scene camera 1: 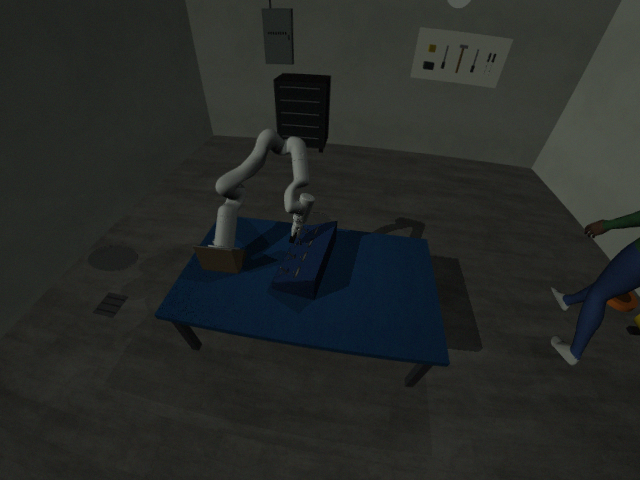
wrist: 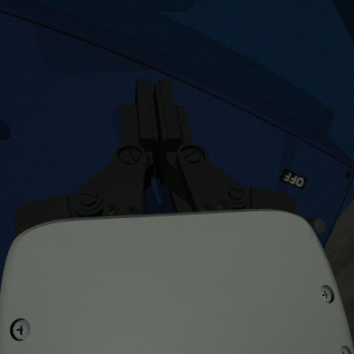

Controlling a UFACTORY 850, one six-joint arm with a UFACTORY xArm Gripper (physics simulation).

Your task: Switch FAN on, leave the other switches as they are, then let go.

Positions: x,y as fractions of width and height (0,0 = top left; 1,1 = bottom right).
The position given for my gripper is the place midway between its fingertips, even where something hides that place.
Note:
In view: my gripper (wrist: 0.42,0.29) and a blue switch panel (wrist: 0.20,0.21).

